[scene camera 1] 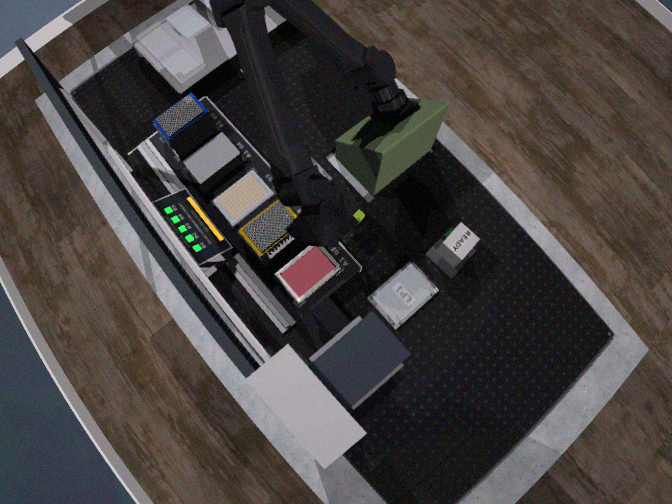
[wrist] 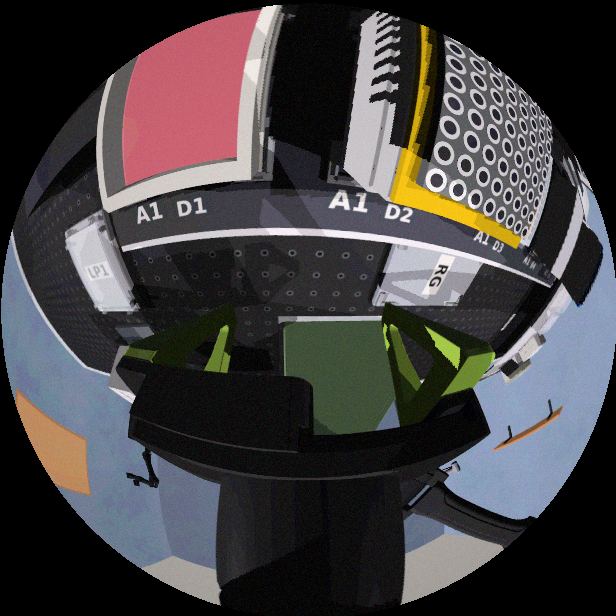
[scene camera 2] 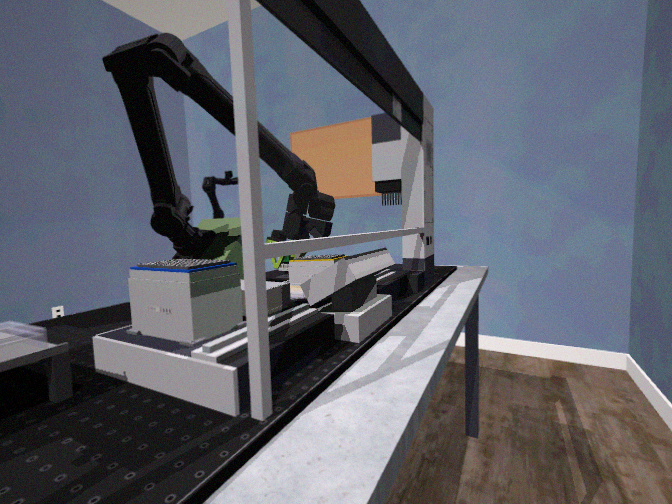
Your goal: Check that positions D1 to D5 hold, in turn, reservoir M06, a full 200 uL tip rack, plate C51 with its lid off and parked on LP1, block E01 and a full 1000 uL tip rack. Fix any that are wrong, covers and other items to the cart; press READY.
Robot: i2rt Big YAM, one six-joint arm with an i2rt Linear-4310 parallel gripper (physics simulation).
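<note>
The deck row runs from D1 at the near end to D5 at the far end. It holds a red-topped reservoir [scene camera 1: 306, 271], a yellow-edged tip rack [scene camera 1: 267, 226], a beige plate [scene camera 1: 243, 196], a grey block [scene camera 1: 211, 157] and a blue-edged tip rack [scene camera 1: 179, 115]. The wrist view shows the reservoir [wrist: 183, 97] above label D1 and the yellow rack [wrist: 476, 132] above D2. My gripper [wrist: 310, 344] [scene camera 1: 350, 222] is open and empty. It hovers beside the deck row in front of D1 and D2. The LP1 pad [scene camera 1: 403, 294] is bare, with its label readable. The READY button [scene camera 1: 455, 246] stands to the right.
The arm's green base [scene camera 1: 390, 143] sits behind the gripper. A status panel with green lights [scene camera 1: 187, 227] lies left of the row. A grey cart tray [scene camera 1: 179, 46] is at the far end. A dark box [scene camera 1: 358, 358] and a white panel [scene camera 1: 303, 404] are at the near end. A gantry frame [scene camera 2: 249, 217] spans the deck.
</note>
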